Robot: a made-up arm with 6 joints.
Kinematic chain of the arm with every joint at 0, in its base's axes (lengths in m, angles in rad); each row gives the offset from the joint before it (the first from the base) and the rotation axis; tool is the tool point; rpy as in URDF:
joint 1: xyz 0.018 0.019 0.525 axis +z
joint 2: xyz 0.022 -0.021 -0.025 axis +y
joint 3: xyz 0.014 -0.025 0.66 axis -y
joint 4: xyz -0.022 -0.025 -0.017 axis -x
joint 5: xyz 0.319 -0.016 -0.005 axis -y
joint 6: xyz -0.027 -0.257 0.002 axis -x
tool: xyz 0.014 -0.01 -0.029 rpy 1.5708 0 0
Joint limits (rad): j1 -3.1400..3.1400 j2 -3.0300..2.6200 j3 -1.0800..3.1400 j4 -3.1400..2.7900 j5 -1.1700..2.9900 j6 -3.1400..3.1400
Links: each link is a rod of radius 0.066 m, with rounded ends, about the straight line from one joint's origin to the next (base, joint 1, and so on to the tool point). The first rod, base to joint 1, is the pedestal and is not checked.
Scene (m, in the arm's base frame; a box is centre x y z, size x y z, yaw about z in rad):
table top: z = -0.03
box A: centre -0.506 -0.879 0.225 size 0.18 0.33 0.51 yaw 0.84
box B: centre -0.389 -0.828 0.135 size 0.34 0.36 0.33 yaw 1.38
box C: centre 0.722 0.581 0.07 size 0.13 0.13 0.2 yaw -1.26
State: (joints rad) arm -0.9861 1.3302 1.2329 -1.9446 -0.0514 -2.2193
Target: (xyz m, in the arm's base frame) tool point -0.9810 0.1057 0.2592
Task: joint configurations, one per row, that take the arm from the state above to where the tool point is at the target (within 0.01 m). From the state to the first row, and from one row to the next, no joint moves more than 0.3 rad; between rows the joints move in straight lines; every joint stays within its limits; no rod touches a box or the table.
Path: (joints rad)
1: -1.2102 1.2211 1.2854 -1.8287 -0.1095 -2.2620
2: -1.4343 1.1120 1.3379 -1.7128 -0.1675 -2.3047
3: -1.6584 1.0028 1.3904 -1.5969 -0.2256 -2.3474
4: -1.8825 0.8937 1.4429 -1.4810 -0.2836 -2.3901
5: -2.1619 1.1095 1.5271 -1.4251 -0.1727 -2.3570
6: -2.4413 1.3253 1.6112 -1.3692 -0.0618 -2.3240
7: -2.7207 1.5410 1.6954 -1.3133 0.0491 -2.2909
8: -2.9134 1.5591 1.6932 -1.3595 -0.0422 -2.3059
9: -3.1060 1.5771 1.6911 -1.4058 -0.1335 -2.3209

